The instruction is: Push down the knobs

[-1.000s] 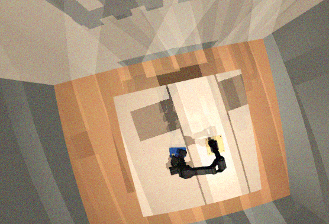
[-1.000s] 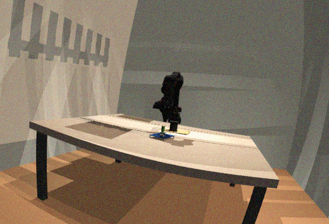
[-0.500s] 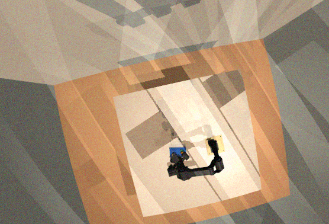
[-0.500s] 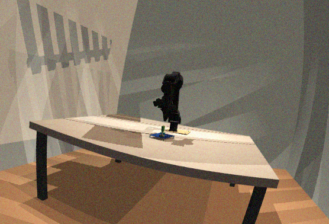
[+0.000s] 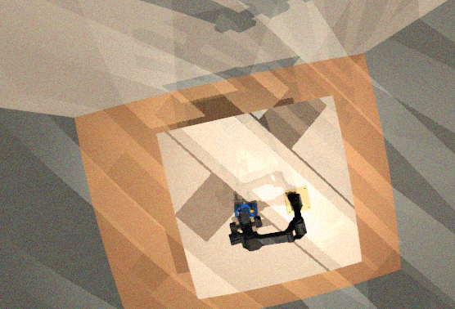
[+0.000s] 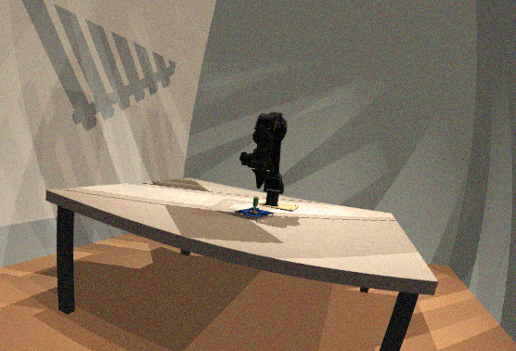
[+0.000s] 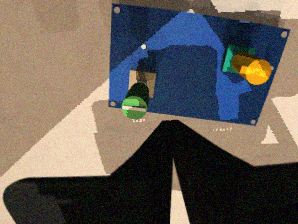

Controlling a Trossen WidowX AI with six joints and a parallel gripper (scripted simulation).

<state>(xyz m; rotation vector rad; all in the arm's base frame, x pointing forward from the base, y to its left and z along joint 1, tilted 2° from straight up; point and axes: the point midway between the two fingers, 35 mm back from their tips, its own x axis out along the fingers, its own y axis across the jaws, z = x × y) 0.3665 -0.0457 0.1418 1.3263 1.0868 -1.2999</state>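
My gripper tip is 50 mm above the green knob and 20 mm short of it. The rest, counted from my gripper tip: orange knob (60 mm below, 60 mm behind, 10 mm to the right); then potentiometer (70 mm below, 60 mm behind, 10 mm to the right).
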